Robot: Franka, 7 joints.
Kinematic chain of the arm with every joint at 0, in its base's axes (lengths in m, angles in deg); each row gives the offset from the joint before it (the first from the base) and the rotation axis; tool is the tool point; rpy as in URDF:
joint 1: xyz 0 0 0.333 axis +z
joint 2: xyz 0 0 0 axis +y
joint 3: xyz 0 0 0.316 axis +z
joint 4: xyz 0.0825 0 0 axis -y
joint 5: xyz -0.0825 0 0.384 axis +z
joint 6: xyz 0 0 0 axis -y
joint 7: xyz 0.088 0 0 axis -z
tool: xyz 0 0 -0.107 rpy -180 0 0
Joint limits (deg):
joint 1: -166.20..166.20
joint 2: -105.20..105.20
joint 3: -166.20..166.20
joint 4: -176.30..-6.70
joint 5: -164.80..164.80
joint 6: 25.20..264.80
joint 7: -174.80..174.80
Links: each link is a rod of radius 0.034 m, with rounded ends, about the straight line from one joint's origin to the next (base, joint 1, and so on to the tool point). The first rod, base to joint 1, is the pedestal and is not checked.
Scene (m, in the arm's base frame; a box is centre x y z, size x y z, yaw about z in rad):
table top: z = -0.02
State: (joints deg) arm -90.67 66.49 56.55 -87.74 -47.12 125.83 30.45
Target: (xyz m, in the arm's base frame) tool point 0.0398 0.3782 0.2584
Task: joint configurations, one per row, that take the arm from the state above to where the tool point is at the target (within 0.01 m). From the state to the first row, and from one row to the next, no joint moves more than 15 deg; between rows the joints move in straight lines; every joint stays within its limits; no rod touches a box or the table.
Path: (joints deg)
1: -77.35 70.79 61.76 -100.83 -46.23 125.91 30.45
2: -64.03 75.08 66.97 -113.91 -45.35 125.99 30.45
3: -50.72 79.38 72.18 -127.00 -44.46 126.08 30.45
4: -37.40 83.67 77.39 -140.08 -43.58 126.16 30.45
5: -24.08 87.97 82.60 -153.17 -42.69 126.24 30.45

